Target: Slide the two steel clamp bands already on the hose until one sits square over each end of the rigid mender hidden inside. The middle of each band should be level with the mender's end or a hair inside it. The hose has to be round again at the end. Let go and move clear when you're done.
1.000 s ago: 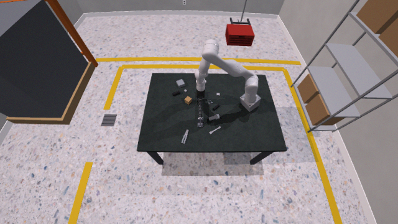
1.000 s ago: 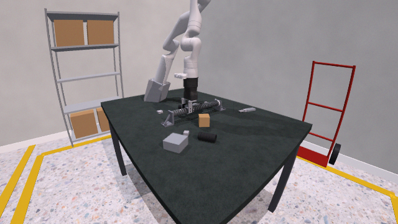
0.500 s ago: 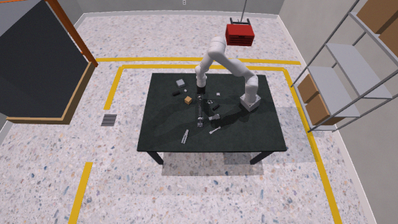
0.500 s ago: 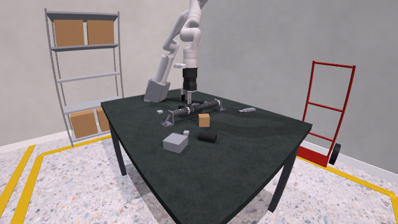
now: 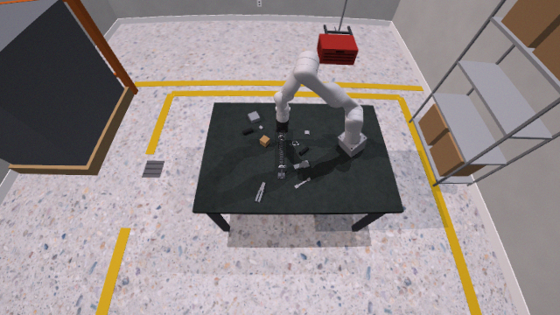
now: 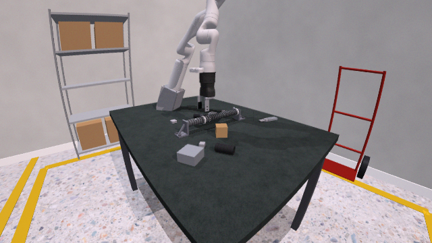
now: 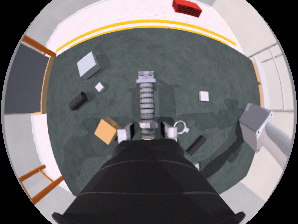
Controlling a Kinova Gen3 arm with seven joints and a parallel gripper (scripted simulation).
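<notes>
Right now the tan cube is 11 cm ahead of my hand, 9 cm below it and 2 cm to the left of it. The rest, counted from my hand: black cylinder 16 cm behind, 10 cm below, 8 cm to the left; grey block 21 cm ahead, 19 cm to the right, 10 cm below; grey cube 15 cm ahead, 11 cm below, 10 cm to the right.
</notes>
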